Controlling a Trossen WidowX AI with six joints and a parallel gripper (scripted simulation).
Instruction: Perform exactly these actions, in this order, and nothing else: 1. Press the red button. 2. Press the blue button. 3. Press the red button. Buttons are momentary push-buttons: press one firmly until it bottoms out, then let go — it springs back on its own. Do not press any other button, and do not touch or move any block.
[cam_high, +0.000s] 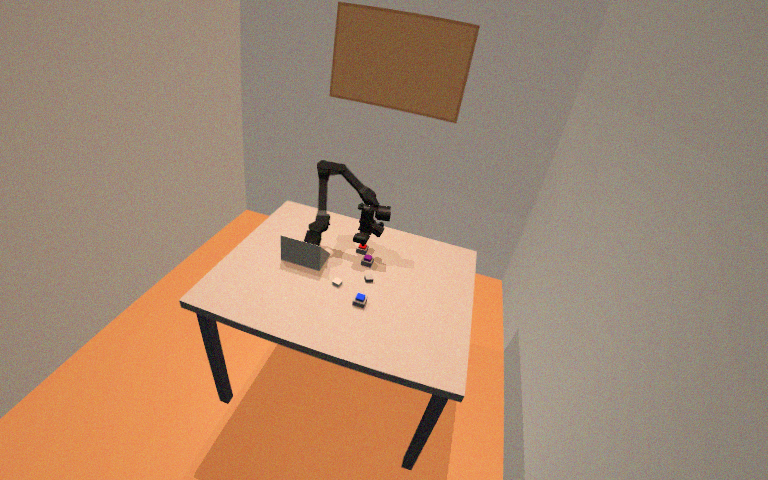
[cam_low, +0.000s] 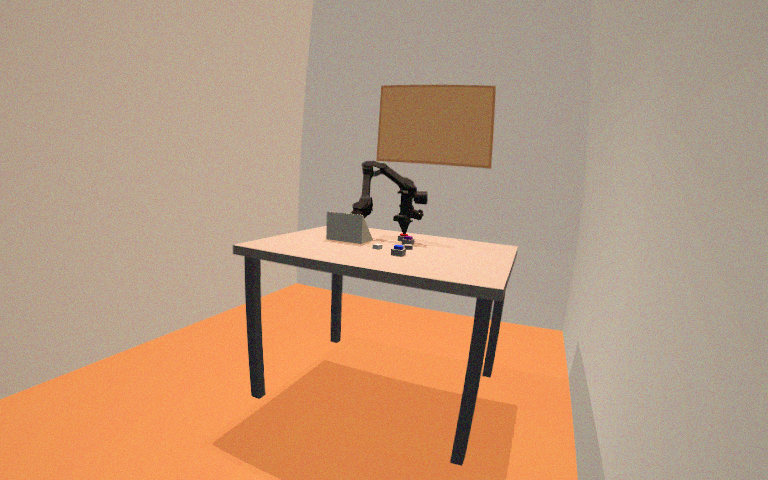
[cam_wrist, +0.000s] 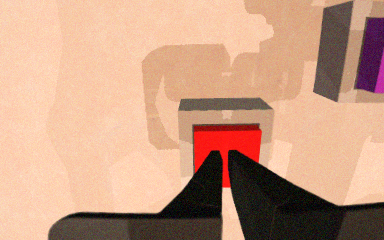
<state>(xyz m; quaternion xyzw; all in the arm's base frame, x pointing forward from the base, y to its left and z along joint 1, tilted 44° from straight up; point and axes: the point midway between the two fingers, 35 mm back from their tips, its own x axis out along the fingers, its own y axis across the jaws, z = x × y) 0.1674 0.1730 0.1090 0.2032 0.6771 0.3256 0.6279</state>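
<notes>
Right now the red button is 1 cm below my gripper tip. The rest, counted from my gripper tip: blue button: 14 cm ahead, 33 cm to the right; purple button: 6 cm ahead, 8 cm to the right.
</notes>
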